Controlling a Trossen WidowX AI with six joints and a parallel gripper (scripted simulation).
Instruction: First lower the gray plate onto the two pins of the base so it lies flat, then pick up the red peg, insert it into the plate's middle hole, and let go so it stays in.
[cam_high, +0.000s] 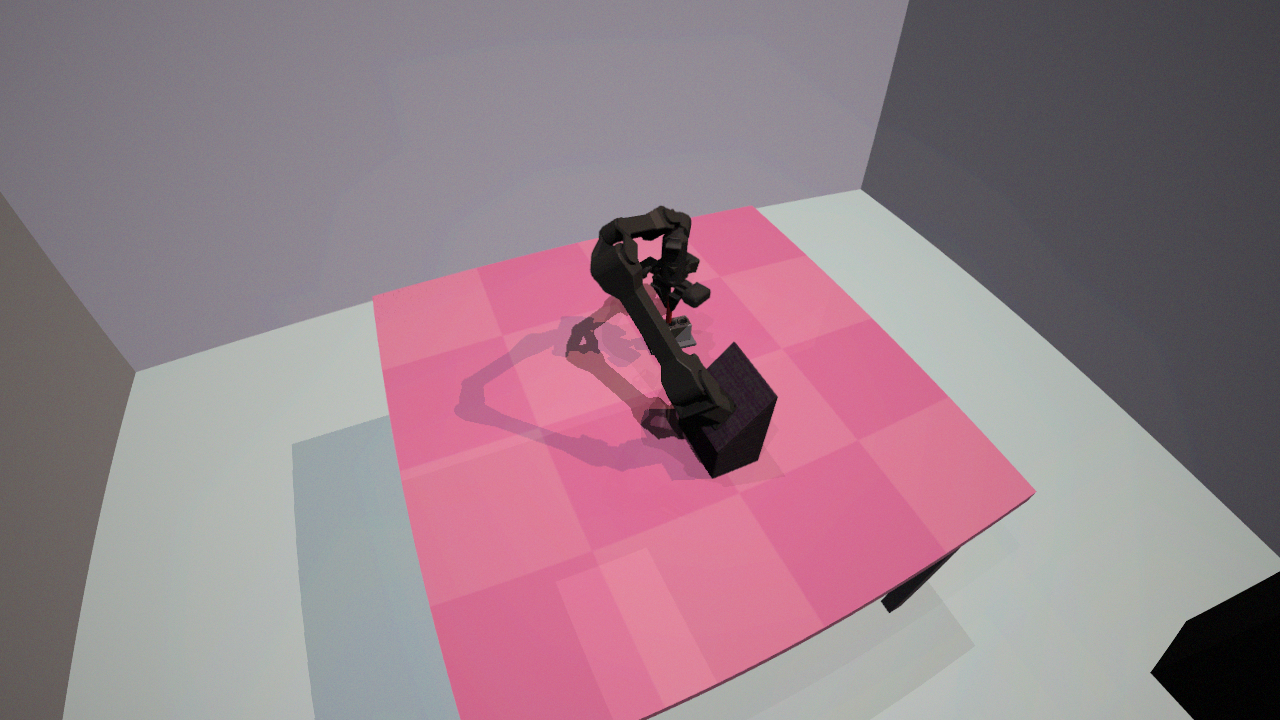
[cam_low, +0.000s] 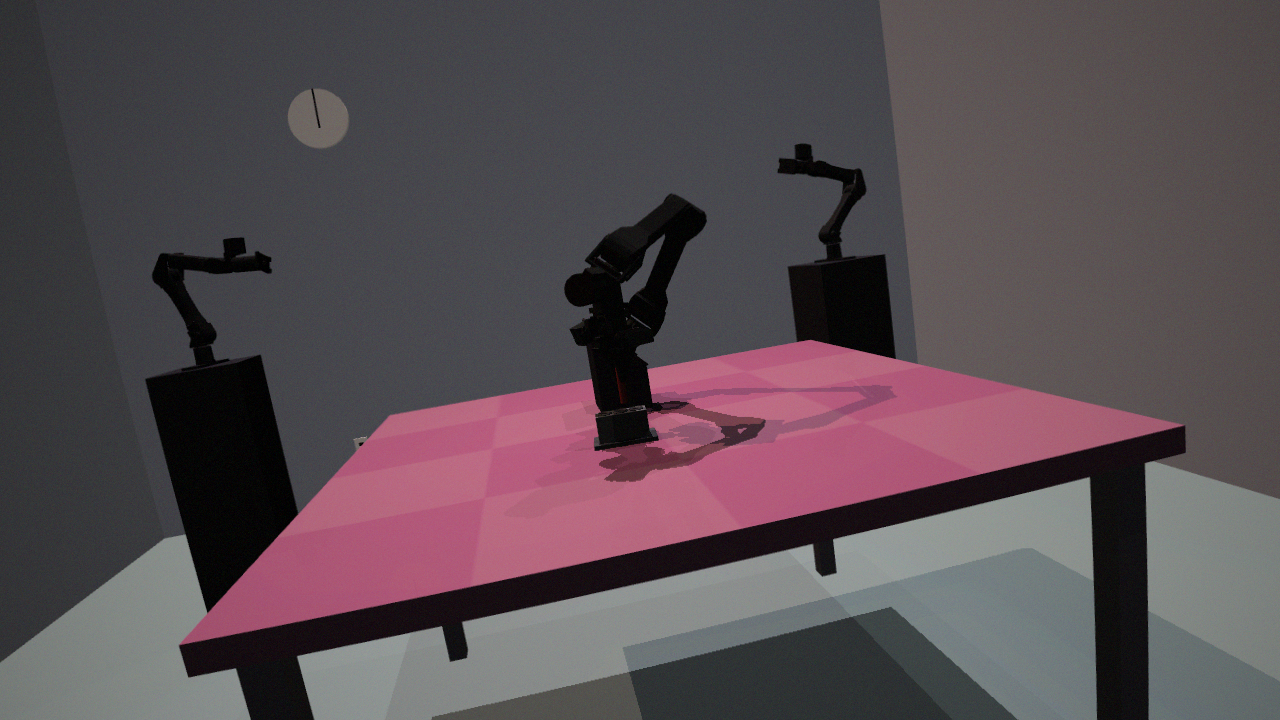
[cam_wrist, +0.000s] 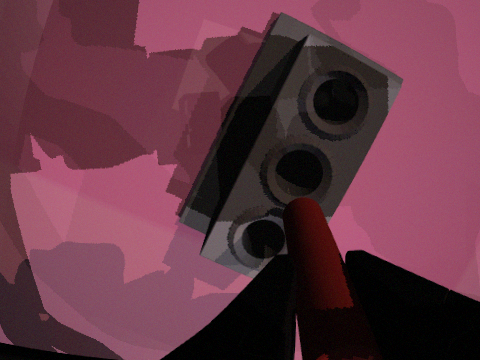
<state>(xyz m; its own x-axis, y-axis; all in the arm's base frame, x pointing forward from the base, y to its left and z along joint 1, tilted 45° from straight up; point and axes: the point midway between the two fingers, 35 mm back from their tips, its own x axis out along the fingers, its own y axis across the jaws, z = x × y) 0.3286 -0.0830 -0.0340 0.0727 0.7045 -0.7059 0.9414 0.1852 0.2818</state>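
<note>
Now: gripper tip 70 mm above the gray plate and 10 mm to the left of it. The rest, counted from my gripper tip: red peg right at my gripper tip.
</note>
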